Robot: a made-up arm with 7 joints.
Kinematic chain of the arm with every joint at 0, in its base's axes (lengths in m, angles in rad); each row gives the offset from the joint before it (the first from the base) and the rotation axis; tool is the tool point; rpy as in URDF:
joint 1: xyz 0 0 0.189 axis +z
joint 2: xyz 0 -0.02 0.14 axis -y
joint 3: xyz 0 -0.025 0.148 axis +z
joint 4: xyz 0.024 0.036 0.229 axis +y
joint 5: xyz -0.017 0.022 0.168 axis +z
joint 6: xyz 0 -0.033 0.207 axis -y
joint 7: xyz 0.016 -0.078 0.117 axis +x
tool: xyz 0 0 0 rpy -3.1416 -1.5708 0
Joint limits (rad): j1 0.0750..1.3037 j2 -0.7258..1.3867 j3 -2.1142..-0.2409 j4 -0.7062..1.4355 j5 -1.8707..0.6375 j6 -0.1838..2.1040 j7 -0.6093..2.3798
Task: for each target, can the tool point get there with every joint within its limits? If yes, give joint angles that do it. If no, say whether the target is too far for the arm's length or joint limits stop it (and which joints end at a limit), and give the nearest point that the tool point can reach.
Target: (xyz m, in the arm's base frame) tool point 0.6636 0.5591 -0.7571
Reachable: no: too far | nearest point 0.4903 0.4131 0.2697 | short by 1.051 m
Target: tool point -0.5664 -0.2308 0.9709
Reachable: yes | joints 0.2868 0.8375 -0.8292 0.3313 -1.1372 0.4106 0.5537
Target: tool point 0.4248 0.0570 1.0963
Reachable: yes | joints 0.5009 -0.4482 -0.8343 0.2160 -0.0403 0.2147 1.2817
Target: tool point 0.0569 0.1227 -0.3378
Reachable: no: joint limits stop it (at a limit: joint 1, joint 2, joint 3, joint 4, joint 6) | nearest point -0.5663 0.0363 0.1286 | short by 0.783 m
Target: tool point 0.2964 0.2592 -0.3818
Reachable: no: joint limits stop it (at a limit: joint 2, joint 3, joint 4, joint 5, joint 6) | nearest point 0.4826 0.4220 0.2697 | short by 0.697 m
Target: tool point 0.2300 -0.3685 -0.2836
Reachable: no: joint limits stop it (at a limit: joint 1, joint 2, joint 3, joint 4, joint 6) | nearest point 0.3273 -0.5540 0.1061 | short by 0.442 m
